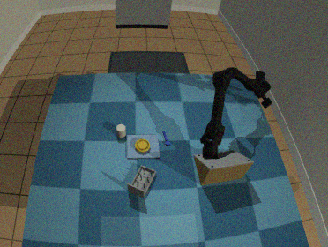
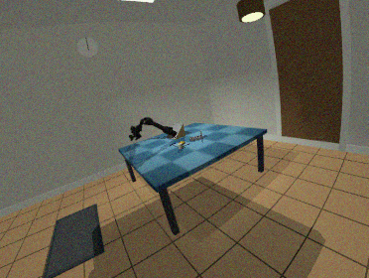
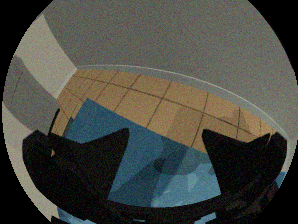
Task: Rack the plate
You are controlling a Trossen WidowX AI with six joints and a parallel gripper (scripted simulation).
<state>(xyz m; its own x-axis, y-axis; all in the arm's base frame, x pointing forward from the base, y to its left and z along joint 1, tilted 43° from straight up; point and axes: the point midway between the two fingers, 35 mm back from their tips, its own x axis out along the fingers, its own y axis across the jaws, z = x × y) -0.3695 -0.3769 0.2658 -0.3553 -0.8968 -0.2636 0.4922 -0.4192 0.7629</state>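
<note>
Right now the cup is 810 mm ahead of my gripper tip, 350 mm to the left of it and 10 mm below it. Round my gripper tip: yellow plate (700 mm ahead, 420 mm to the left, 20 mm below); then blue utensil (590 mm ahead, 360 mm to the left, 30 mm below); then grey dish rack (690 mm ahead, 600 mm to the left, 10 mm below).
</note>
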